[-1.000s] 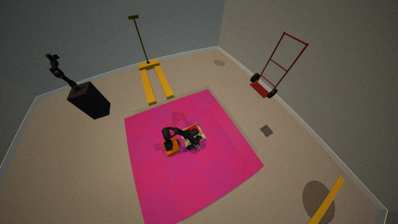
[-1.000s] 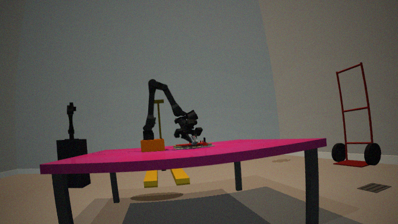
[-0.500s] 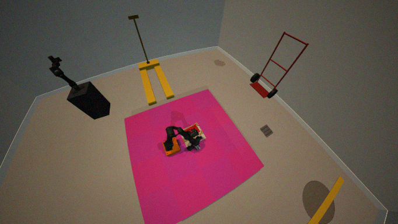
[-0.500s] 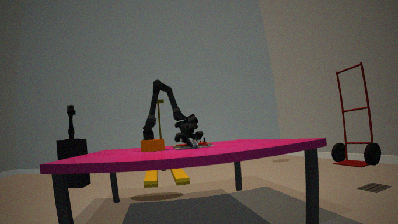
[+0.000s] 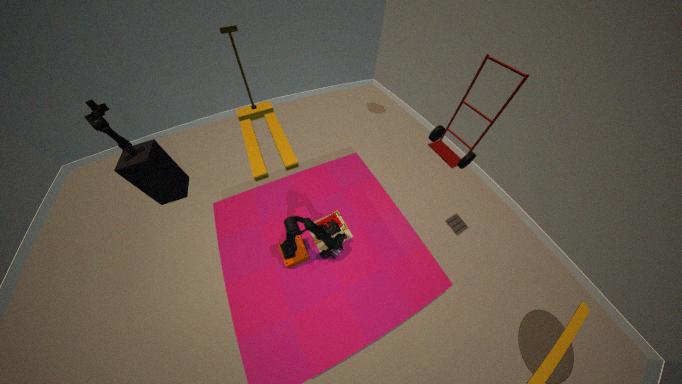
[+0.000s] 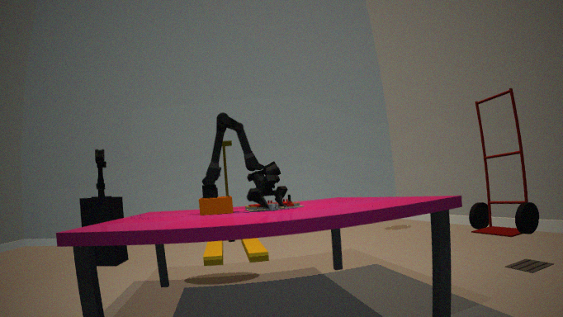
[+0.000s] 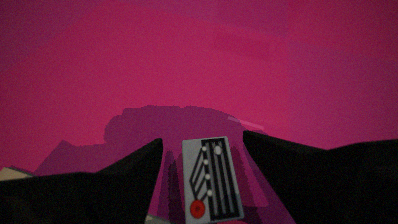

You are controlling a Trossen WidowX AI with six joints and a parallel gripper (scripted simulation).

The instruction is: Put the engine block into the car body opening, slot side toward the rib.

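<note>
My gripper tip is now 20 mm past the grey engine block and 20 mm to the right of it.
</note>
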